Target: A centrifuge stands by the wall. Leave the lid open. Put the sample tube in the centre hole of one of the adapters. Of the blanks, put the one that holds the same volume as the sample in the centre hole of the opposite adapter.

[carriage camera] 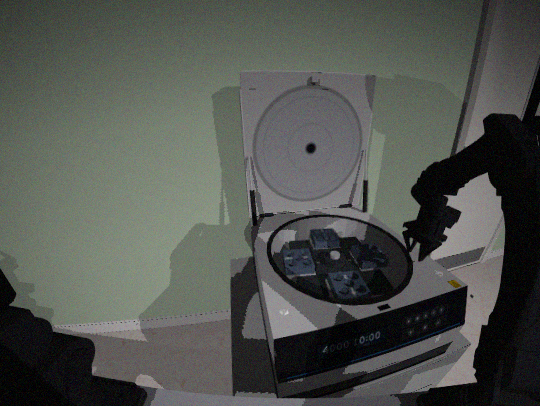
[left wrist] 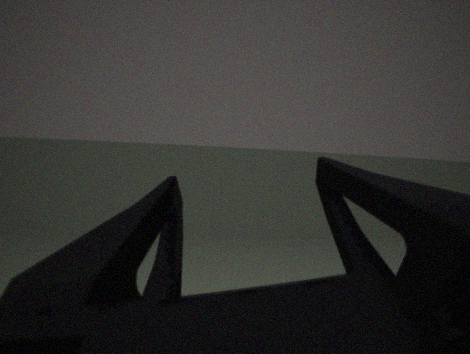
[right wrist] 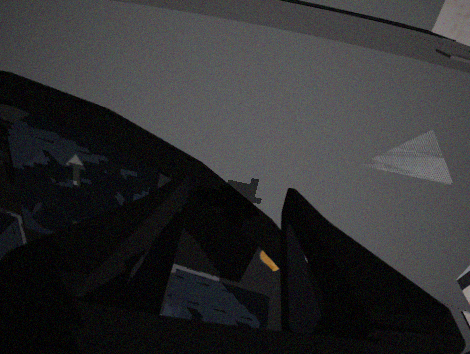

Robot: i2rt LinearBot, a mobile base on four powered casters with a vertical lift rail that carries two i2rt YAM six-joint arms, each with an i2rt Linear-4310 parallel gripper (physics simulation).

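Places are measured from the left arm's base along level axes (x ahead, y left, z up), in centimetres.
Pixels of known places: left gripper, fingertip midpoint: [left wrist: 248,178]; right gripper, fingertip midpoint: [carriage camera: 414,256] [right wrist: 236,193]; left arm's base, origin of the base link: [carriage camera: 86,405].
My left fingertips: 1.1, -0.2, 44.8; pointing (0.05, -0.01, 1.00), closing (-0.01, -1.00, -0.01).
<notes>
For each thing: its middle in the pictures, then the offset to it from my left fingertips, as dx, dy, dz. Level surfaces: height alone.
- adapter, body centre: [right wrist: 214,295] [carriage camera: 346,294] +31.5, -52.4, -52.7
- small orange piece, body centre: [right wrist: 275,225] +28.5, -61.7, -56.8
- floor, its level: dz -125.3
The centrifuge [carriage camera: 300,320] [right wrist: 300,110] stands by the wall with its lid [carriage camera: 277,90] open and upright. Blue adapters sit in its round bowl: one at the back [carriage camera: 325,239], one at the left [carriage camera: 298,261], one at the right [carriage camera: 369,255] and one at the front [carriage camera: 348,285]. In the right wrist view an adapter [right wrist: 205,295] and a small orange piece [right wrist: 269,261] show beyond the fingers; the rest of the orange thing is hidden. My right gripper [carriage camera: 416,254] [right wrist: 236,193] is partly open and empty, above the bowl's right rim. My left gripper [left wrist: 248,178] is open and empty, away from the centrifuge.
The rotor's pale hub [carriage camera: 334,255] stands between the adapters. A green wall [carriage camera: 125,150] [left wrist: 240,210] rises behind the centrifuge. A door [carriage camera: 500,75] is at the right. The floor [carriage camera: 175,355] shows at the left. No sample tube or blank can be made out with certainty.
</notes>
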